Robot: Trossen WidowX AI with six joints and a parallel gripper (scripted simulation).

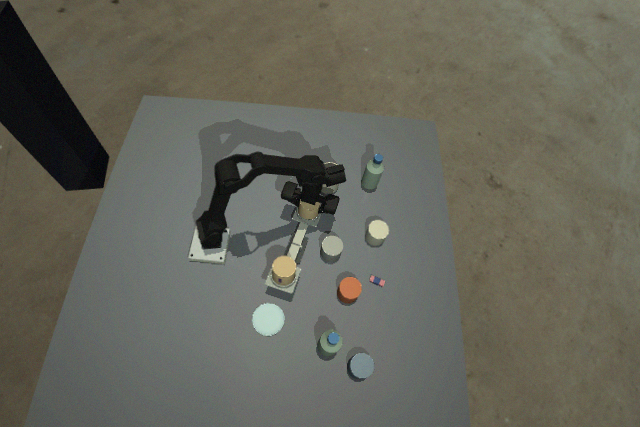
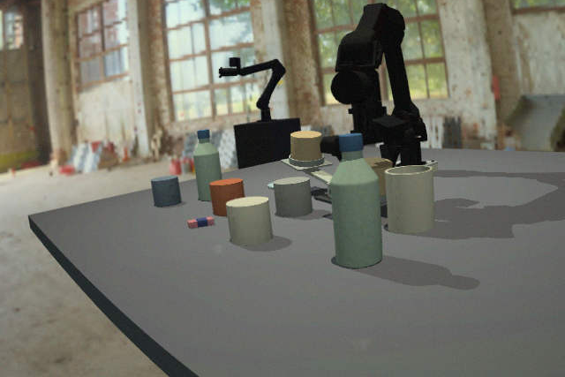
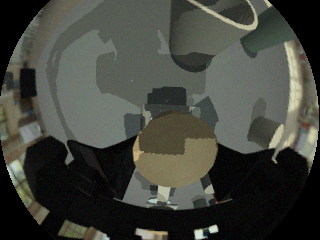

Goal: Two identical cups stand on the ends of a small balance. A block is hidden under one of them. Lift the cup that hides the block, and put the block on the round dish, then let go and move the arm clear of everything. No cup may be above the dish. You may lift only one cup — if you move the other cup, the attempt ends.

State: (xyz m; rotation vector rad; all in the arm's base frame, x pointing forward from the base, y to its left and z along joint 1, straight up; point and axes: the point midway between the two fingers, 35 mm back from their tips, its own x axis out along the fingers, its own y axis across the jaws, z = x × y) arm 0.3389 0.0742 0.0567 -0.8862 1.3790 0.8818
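Right now my gripper tip is 1 cm above the grey block. Also, from my gripper tip: balance beam (12 cm to the right, 6 cm behind, 1 cm below); then cream cup (12 cm to the left, 9 cm ahead); then grey cylinder (17 cm to the right, 6 cm ahead, 1 cm below).
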